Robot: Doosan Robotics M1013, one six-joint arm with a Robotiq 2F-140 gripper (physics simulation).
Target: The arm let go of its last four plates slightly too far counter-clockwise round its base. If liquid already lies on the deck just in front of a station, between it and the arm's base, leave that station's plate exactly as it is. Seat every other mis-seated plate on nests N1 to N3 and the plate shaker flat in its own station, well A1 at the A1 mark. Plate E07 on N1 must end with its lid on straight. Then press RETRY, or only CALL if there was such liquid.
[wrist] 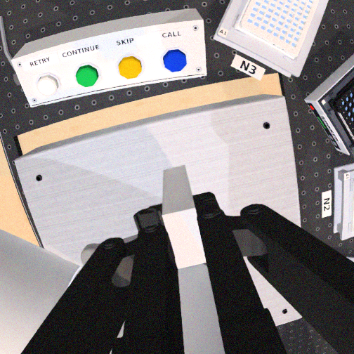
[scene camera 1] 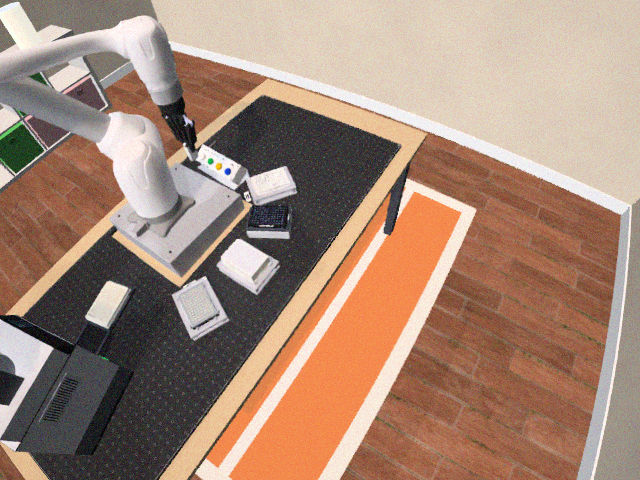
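Seen in the pictures: gripper, fingertip midpoint: (scene camera 1: 194, 157); arm's base, link origin: (scene camera 1: 161, 211).
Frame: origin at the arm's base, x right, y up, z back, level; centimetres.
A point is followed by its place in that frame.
My gripper (scene camera 1: 192, 152) @(z -6.9, x -17.0, y 12.6 cm) (wrist: 178, 187) is shut and empty, near the panel's RETRY end in the scene view. The button panel (scene camera 1: 236, 173) @(z -14.0, x -26.7, y -1.4 cm) (wrist: 110, 62) has a white RETRY button (wrist: 48, 85), a green, a yellow and a blue CALL button (wrist: 175, 60). A pale plate (scene camera 1: 271, 178) @(z -26.4, x -31.1, y -3.3 cm) (wrist: 280, 22) lies on N3, aligned with the nest in the wrist view. A black plate (scene camera 1: 268, 215) @(z -35.4, x -14.3, y -1.0 cm) is on the shaker (scene camera 1: 268, 234) @(z -37.2, x -9.9, y -5.2 cm) (wrist: 327, 117). A white plate (scene camera 1: 248, 257) @(z -38.1, x 2.5, y -0.5 cm) is on N2. The N1 plate (scene camera 1: 196, 304) @(z -30.8, x 22.0, y -3.1 cm) looks roughly square; its lid fit is too small to tell. No liquid shows before N3.
The metal base plate (scene camera 1: 206, 227) @(z -19.2, x -1.2, y -0.2 cm) (wrist: 110, 170) lies below my fingers in the wrist view. A dark instrument (scene camera 1: 85, 400) @(z -24.8, x 58.8, y 6.4 cm) with a cream block (scene camera 1: 108, 303) @(z -11.2, x 35.5, y 5.2 cm) on its tray stands at the scene view's lower left. Orange floor marking (scene camera 1: 361, 341) runs beside the table.
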